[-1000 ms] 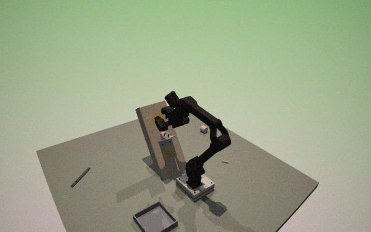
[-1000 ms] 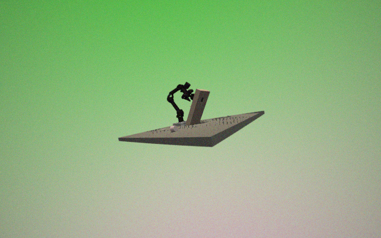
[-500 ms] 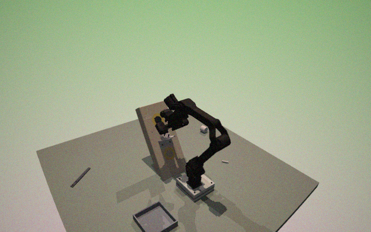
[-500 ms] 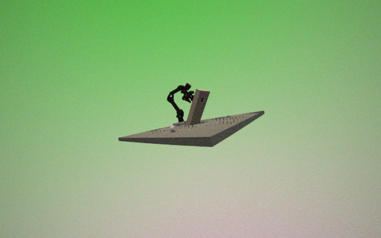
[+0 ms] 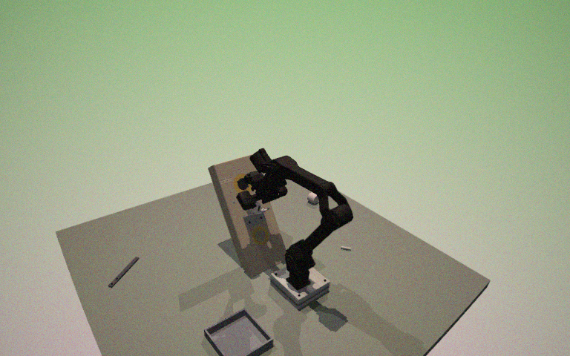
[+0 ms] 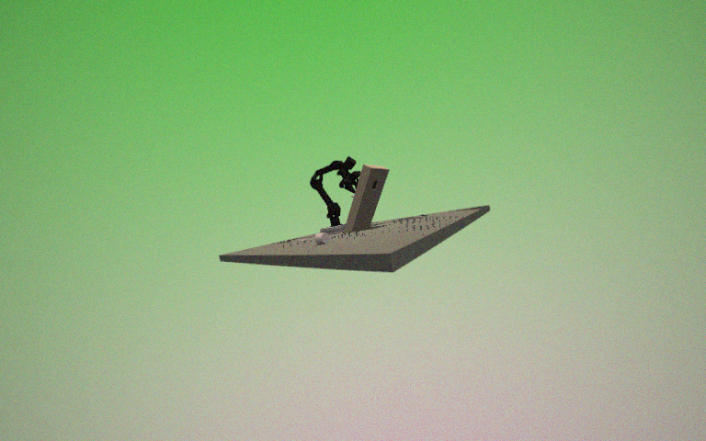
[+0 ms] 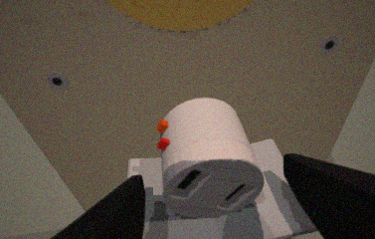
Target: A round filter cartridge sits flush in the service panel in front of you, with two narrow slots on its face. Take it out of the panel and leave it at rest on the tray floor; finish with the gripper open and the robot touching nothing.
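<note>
Now: gripper tip 1 cm short of the round white filter cartridge and 1 cm above it. The rest, counted from my gripper tip: grey tray (32 cm behind, 28 cm to the left, 21 cm below).
</note>
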